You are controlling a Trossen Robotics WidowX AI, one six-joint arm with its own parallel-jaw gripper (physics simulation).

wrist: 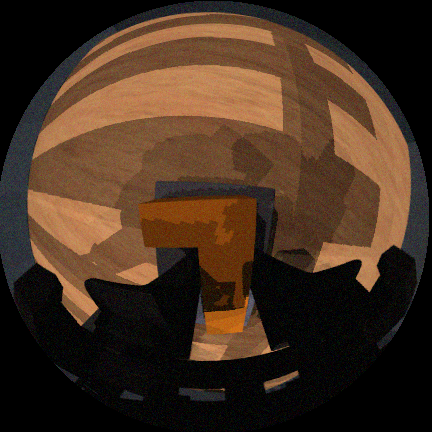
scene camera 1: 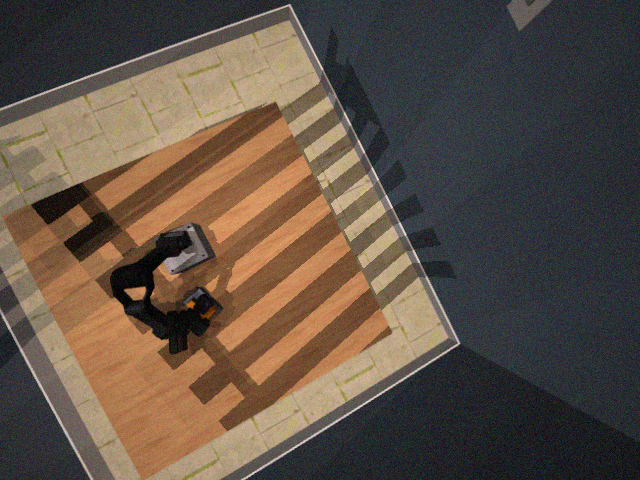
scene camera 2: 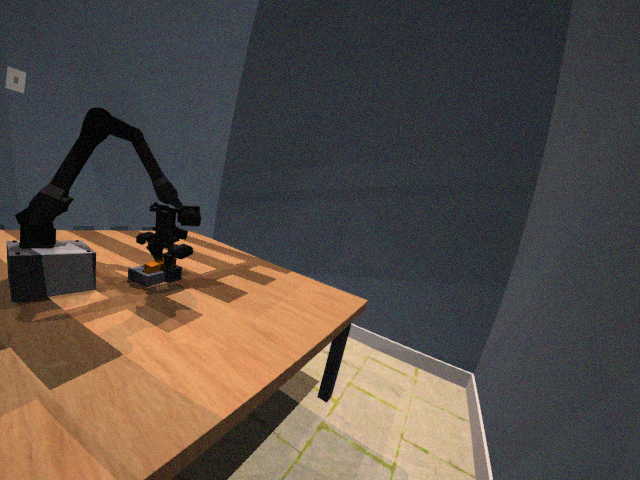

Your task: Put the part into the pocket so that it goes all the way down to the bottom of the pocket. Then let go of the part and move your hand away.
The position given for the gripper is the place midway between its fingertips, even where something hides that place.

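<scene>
A grey pocket block [scene camera 2: 136,274] is part of the scene, and so is an orange L-shaped block [wrist: 222,227], which is held by the gripper [scene camera 2: 163,267]. The gripper also appears in scene camera 1 [scene camera 1: 204,311] and in the wrist view [wrist: 221,249].
</scene>
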